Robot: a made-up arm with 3 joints.
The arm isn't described. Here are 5 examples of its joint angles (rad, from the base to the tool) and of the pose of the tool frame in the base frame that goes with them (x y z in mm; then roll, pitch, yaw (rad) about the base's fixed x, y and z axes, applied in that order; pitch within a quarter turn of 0, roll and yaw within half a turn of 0).
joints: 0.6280 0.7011 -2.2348
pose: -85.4 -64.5 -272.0 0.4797 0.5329 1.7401
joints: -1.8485 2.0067 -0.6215
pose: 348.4 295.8 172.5 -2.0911 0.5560 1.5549
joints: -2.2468 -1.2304 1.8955
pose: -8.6 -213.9 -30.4 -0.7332 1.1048 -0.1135
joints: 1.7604 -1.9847 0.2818
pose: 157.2 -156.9 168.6 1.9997 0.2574 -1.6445
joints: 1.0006 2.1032 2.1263
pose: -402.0 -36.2 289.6 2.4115 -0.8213 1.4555
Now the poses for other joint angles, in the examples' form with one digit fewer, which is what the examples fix.
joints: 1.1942 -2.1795 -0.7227
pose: 130 -149 374 2.320 -0.574 -1.661
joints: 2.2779 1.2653 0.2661
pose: -400 176 108 -1.255 -0.254 -2.360
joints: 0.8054 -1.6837 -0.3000
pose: 252 -12 174 1.689 -0.298 -0.840
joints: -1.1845 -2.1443 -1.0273
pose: 22 172 415 2.466 -0.802 0.453
